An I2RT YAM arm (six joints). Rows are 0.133 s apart.
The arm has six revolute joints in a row. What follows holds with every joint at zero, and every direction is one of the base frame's. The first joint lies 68 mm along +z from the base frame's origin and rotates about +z. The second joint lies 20 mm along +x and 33.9 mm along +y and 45.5 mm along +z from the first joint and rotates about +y. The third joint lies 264 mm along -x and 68.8 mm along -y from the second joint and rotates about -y. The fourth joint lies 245 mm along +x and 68.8 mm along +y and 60 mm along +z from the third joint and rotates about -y. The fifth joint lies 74 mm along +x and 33.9 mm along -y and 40.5 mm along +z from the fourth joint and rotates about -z. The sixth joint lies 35.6 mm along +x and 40.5 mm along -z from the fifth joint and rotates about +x. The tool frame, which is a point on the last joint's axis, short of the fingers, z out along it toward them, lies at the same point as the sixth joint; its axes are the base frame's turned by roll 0, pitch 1.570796 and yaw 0 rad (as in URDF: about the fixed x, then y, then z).
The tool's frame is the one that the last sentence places.
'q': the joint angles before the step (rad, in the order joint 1, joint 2, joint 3, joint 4, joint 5, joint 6). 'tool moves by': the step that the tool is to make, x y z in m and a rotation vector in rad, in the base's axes. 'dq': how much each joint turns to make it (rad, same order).
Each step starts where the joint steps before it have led.
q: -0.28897, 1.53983, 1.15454, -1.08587, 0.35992, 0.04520
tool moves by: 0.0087, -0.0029, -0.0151, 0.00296, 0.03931, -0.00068
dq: -0.00008, 0.06033, 0.00038, 0.02145, 0.00839, -0.00008
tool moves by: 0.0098, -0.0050, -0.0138, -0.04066, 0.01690, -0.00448
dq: -0.00190, 0.05531, 0.00016, 0.05057, 0.04387, 0.00000
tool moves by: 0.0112, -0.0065, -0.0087, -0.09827, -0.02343, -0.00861
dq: -0.00069, 0.03854, -0.00044, 0.08931, 0.08775, 0.00085
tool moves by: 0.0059, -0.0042, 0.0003, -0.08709, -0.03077, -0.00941
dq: -0.00009, 0.00704, 0.00043, 0.06160, 0.07513, -0.00088
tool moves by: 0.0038, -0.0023, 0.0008, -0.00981, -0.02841, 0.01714
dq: -0.00377, -0.00030, -0.00023, 0.04339, -0.00267, -0.02473
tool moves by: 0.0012, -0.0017, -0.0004, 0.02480, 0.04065, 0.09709
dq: -0.00721, 0.00037, -0.00012, 0.01610, -0.03356, -0.11708
